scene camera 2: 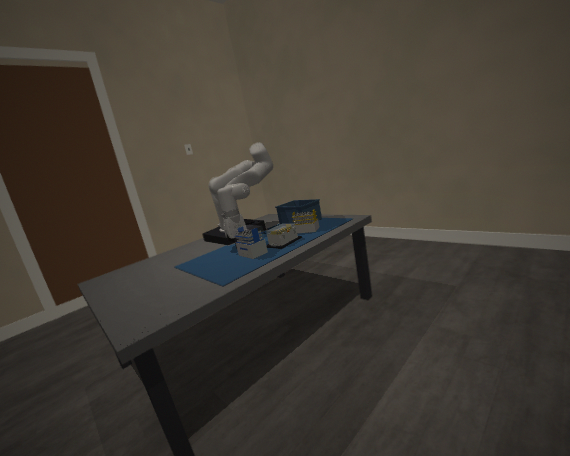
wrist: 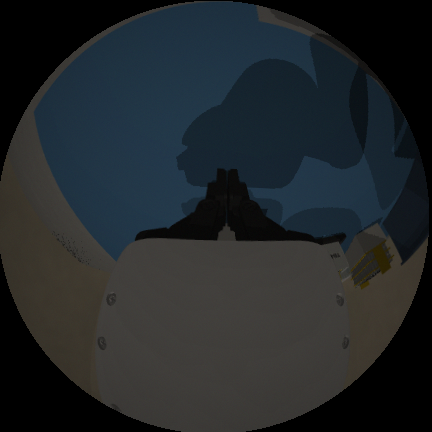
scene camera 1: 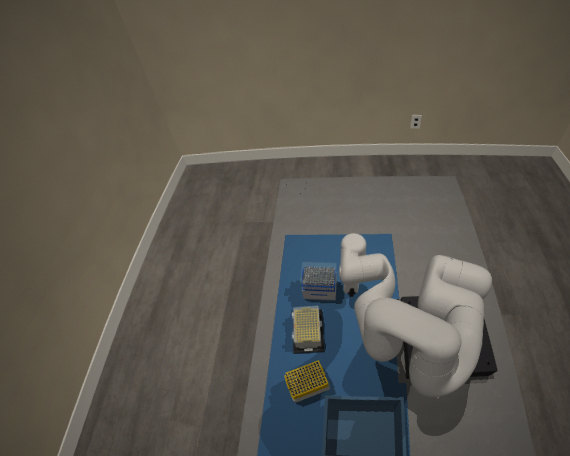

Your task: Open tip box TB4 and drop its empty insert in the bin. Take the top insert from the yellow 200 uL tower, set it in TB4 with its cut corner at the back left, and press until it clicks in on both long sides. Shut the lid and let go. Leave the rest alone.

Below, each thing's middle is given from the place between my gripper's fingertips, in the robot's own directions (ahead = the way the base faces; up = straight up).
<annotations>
My hand is 11 cm short of the blue tip box (scene camera 2: 250, 241), 3 cm to the left of it and 6 cm below it. Round my hand: yellow insert (scene camera 1: 309, 377) (20 cm ahead, 30 cm to the left, 7 cm above).
</annotations>
